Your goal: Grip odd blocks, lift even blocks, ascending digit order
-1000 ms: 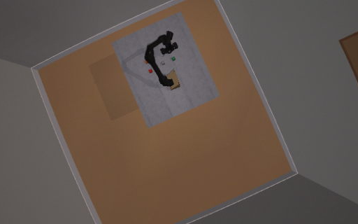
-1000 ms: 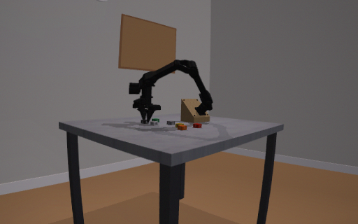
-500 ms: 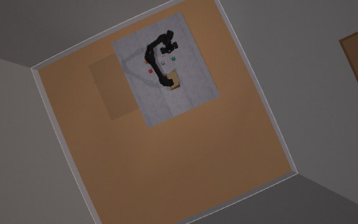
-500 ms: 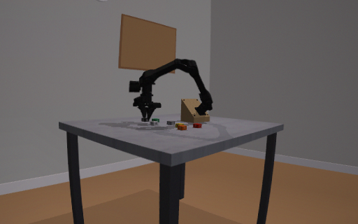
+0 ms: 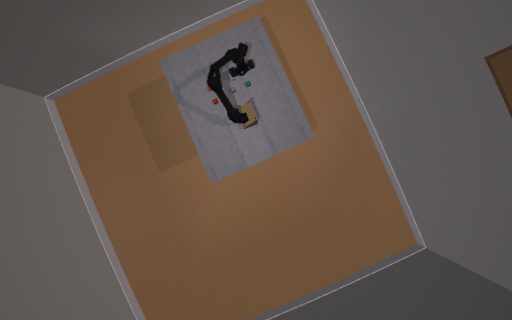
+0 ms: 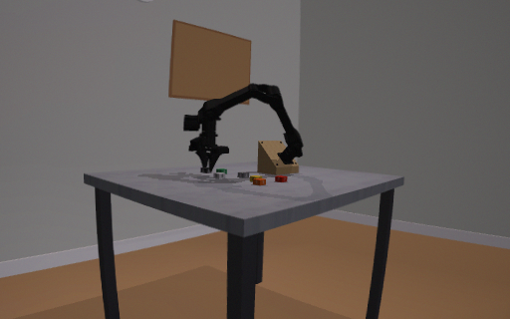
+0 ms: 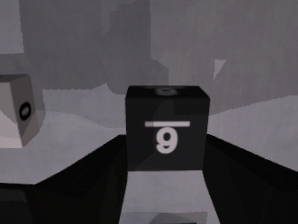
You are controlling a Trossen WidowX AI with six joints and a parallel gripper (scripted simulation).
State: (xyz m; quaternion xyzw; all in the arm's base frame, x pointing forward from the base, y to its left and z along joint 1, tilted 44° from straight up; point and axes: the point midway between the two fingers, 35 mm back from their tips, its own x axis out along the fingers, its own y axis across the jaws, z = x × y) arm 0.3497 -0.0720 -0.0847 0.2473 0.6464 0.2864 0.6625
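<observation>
The red block lies 28 cm to the left of my gripper tip, 12 cm behind it and 1 cm below it. The rest, counted from my gripper tip: green block 9 cm behind, 2 cm to the right, 1 cm below; then black block 1 cm ahead; then white block 8 cm to the left, 1 cm below, 1 cm ahead.
</observation>
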